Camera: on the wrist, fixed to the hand. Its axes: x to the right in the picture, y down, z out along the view.
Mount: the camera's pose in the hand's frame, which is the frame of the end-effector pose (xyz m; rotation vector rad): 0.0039 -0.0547 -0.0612 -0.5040 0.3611 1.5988
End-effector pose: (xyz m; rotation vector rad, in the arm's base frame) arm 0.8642 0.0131 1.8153 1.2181 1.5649 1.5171
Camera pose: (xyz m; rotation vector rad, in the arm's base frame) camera 0.7969 -0.0023 1.7707 -1.5724 0.0417 -2.2651
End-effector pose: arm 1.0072 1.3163 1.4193 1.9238 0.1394 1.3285
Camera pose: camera 0.9757 1.3885 1.3961 1.1117 -1.6845 2.2868
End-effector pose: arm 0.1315 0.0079 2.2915 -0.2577 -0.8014 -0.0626
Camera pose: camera 0.1688 -0.0602 2.2647 -1.2571 -0.0325 1.1731
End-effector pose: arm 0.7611 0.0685 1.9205 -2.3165 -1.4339 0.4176
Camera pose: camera 0.7468 0.0841 1.9999 2.8868 -0.7317 0.0374
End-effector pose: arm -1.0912 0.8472 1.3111 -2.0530 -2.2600 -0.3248
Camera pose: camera -1.1512 0.8339 1.3656 -2.8553 0.0569 -0.9468
